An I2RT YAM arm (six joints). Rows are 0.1 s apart.
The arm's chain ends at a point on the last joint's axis. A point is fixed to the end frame.
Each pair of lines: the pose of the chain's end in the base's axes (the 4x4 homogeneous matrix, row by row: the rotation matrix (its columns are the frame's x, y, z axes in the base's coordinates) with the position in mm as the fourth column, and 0 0 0 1 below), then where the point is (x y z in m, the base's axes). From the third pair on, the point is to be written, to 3 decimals.
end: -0.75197 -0.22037 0.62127 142.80; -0.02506 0.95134 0.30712 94.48; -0.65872 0.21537 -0.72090 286.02; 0 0 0 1
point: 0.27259 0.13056 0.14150
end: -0.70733 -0.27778 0.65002 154.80; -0.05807 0.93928 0.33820 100.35; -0.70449 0.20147 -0.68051 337.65; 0 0 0 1
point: 0.29153 0.14294 0.20155
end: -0.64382 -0.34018 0.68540 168.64; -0.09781 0.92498 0.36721 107.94; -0.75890 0.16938 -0.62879 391.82; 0 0 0 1
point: 0.314 0.157 0.267
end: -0.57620 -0.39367 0.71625 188.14; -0.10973 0.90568 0.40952 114.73; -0.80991 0.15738 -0.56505 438.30; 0 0 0 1
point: 0.340 0.172 0.326
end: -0.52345 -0.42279 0.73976 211.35; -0.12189 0.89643 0.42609 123.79; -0.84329 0.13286 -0.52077 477.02; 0 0 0 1
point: 0.369 0.185 0.374
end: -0.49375 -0.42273 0.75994 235.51; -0.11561 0.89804 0.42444 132.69; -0.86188 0.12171 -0.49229 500.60; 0 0 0 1
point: 0.397 0.193 0.404
